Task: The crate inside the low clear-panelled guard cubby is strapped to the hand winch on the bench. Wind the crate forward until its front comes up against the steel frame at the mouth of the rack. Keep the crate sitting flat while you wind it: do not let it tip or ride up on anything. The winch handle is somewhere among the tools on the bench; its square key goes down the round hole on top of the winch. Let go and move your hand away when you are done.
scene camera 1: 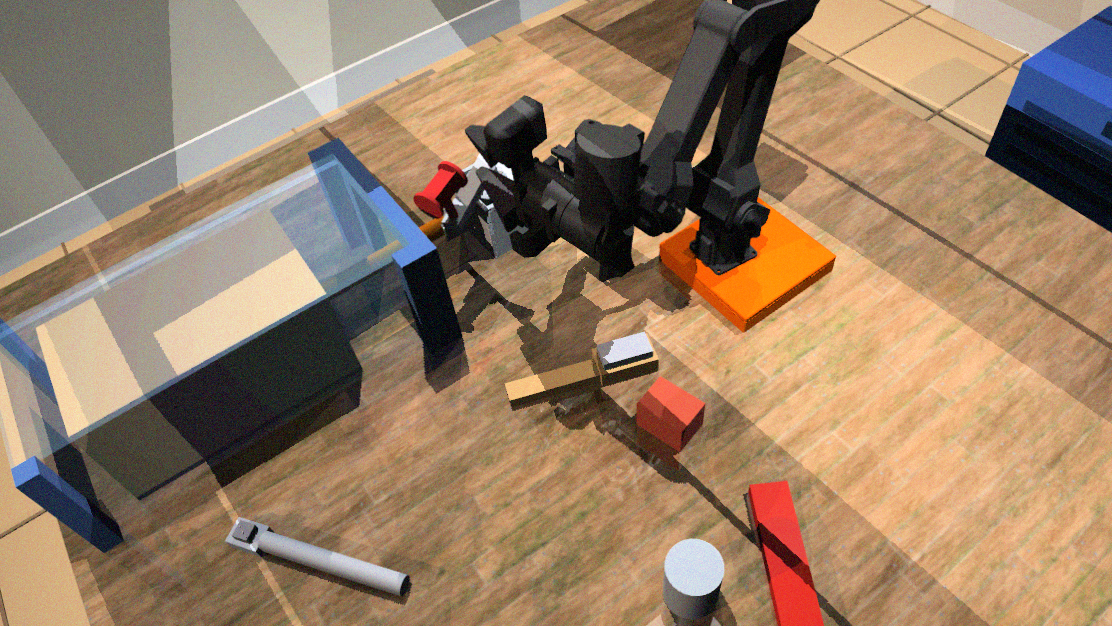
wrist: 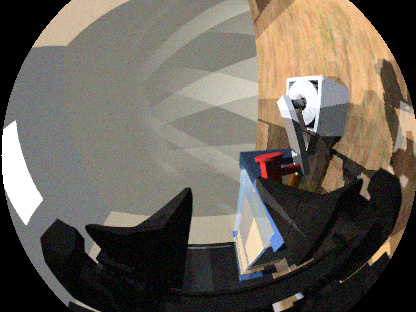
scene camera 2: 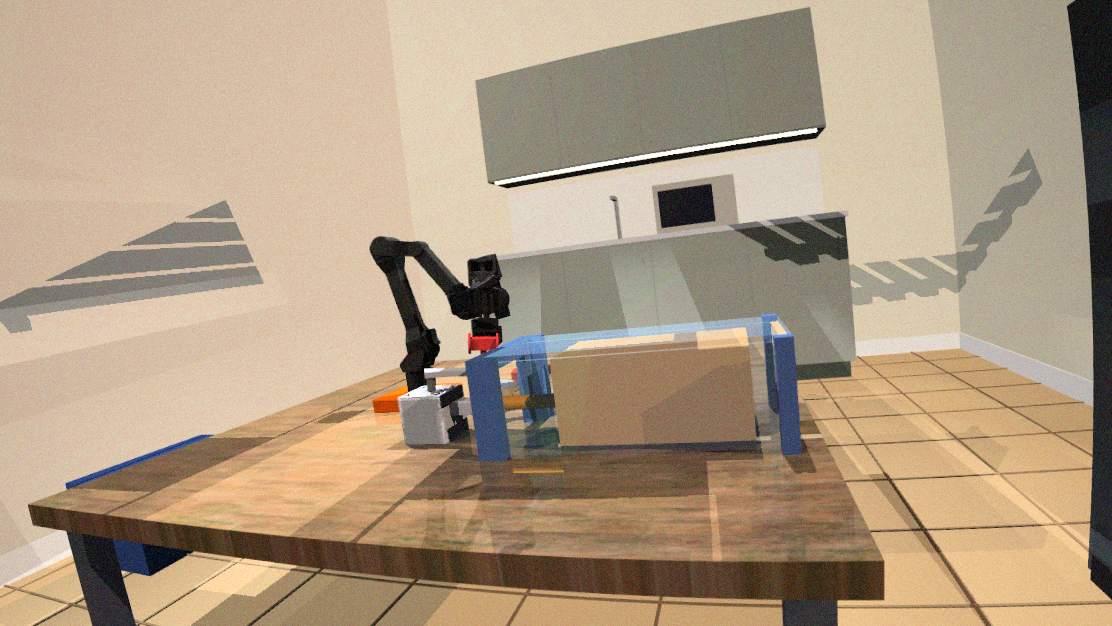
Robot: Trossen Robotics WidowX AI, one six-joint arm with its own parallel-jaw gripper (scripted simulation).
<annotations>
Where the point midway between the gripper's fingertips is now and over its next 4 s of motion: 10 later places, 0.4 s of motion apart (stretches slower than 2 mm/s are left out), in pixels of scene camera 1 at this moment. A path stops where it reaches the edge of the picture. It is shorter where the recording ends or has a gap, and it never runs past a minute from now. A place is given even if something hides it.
My gripper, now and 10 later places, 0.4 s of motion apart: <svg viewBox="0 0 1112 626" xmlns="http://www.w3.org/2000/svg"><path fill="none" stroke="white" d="M473 149L399 157L361 166L363 166L412 161L458 153L474 160L481 180L484 194L485 200L485 199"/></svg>
</annotations>
